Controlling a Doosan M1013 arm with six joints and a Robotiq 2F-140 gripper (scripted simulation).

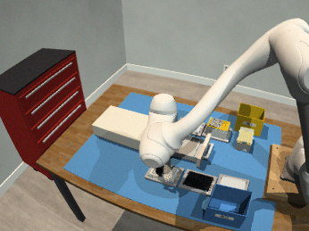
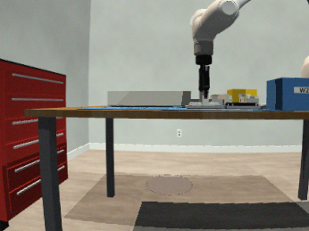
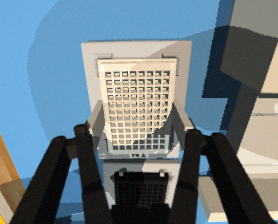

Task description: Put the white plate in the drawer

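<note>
My hand is 20 mm above the white plate. Round my hand: black plate 170 mm behind, 30 mm to the right, 20 mm below; cooler CD 150 mm ahead, 180 mm to the right; drawer 20 mm ahead, 200 mm to the right, 10 mm below.
</note>
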